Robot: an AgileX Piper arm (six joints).
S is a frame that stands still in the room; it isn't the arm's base.
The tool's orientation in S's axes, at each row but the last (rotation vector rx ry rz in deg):
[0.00 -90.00 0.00]
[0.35 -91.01 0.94]
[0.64 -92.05 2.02]
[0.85 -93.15 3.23]
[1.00 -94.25 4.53]
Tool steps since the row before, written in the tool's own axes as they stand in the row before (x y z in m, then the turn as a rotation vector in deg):
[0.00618 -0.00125 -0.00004 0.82 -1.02 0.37]
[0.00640 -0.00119 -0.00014 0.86 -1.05 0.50]
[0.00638 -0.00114 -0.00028 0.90 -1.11 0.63]
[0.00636 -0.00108 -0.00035 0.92 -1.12 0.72]
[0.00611 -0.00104 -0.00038 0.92 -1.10 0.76]
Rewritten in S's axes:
[0.00004 -0.00125 0.00618 -0.37 -1.02 0.82]
[0.00004 -0.00115 0.00641 -0.50 -1.05 0.86]
[0.00008 -0.00104 0.00640 -0.63 -1.11 0.89]
[0.00004 -0.00090 0.00640 -0.72 -1.13 0.91]
[-0.00002 -0.00079 0.00616 -0.76 -1.11 0.91]

